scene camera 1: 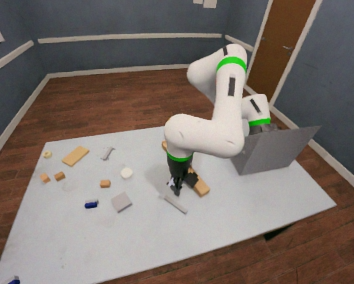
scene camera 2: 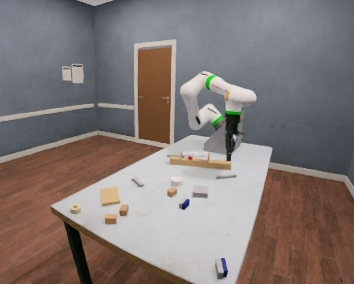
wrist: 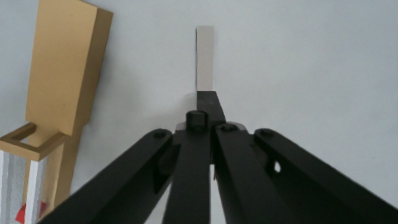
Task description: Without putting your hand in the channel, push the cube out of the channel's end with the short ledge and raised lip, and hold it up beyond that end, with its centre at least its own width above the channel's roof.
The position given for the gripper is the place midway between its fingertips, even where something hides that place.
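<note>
There's a tan channel (wrist: 68, 50) here, and you'd also see the gripper (wrist: 205, 106).
</note>
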